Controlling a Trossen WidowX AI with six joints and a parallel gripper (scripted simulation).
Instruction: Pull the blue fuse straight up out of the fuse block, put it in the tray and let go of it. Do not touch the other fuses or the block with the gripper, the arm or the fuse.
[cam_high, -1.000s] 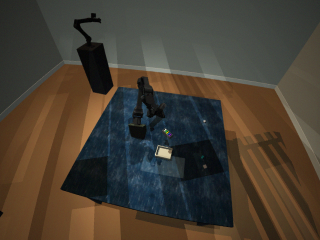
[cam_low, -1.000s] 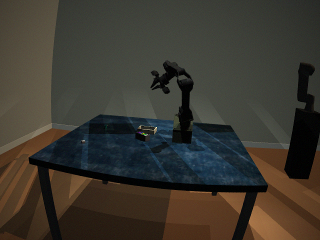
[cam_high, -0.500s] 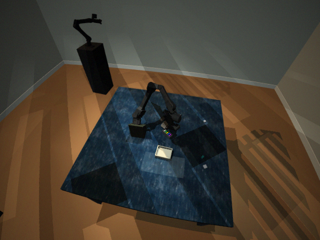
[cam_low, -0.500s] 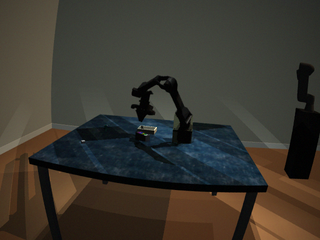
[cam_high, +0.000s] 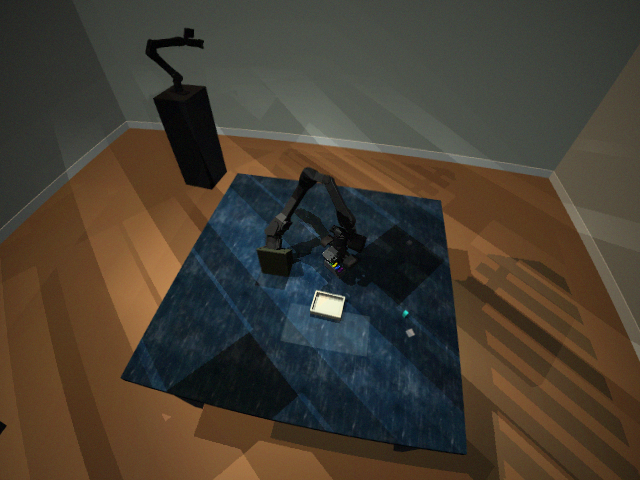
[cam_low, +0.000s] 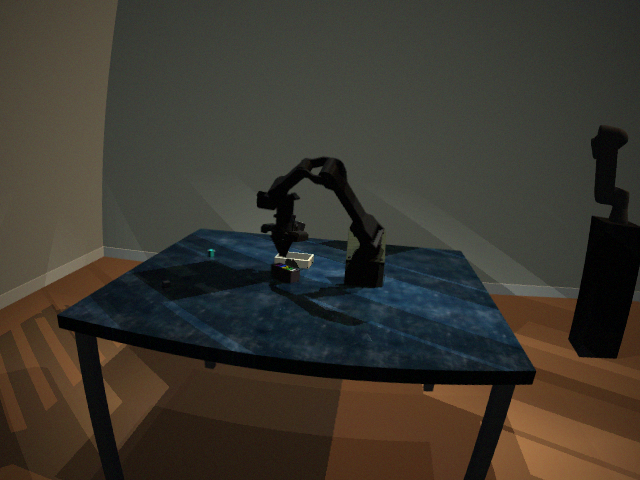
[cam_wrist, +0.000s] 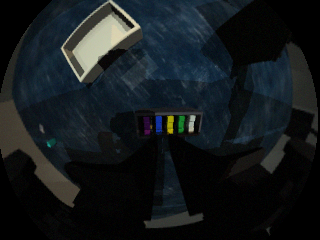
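My gripper tip is 19 cm to the left of the white tray, 7 cm above it and 1 cm short of it.
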